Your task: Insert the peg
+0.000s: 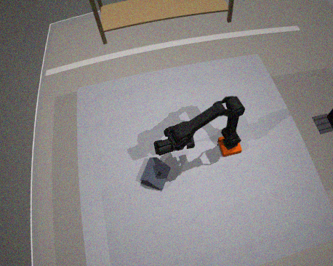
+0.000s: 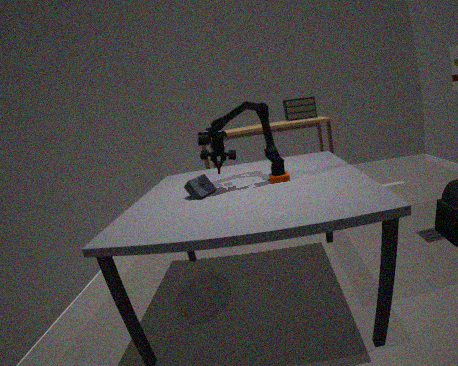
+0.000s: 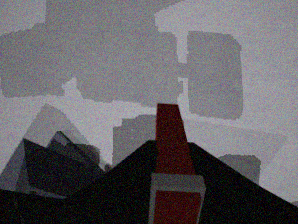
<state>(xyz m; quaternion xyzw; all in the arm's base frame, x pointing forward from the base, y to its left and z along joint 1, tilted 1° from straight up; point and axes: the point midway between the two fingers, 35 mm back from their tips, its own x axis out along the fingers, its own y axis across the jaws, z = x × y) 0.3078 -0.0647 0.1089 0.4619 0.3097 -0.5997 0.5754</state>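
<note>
My gripper tip is now 12 cm short of the grey sloped panel, 7 cm to the right of it and 7 cm above it. Also, from my gripper tip: square peg: 2 cm above, 1 cm to the left.
</note>
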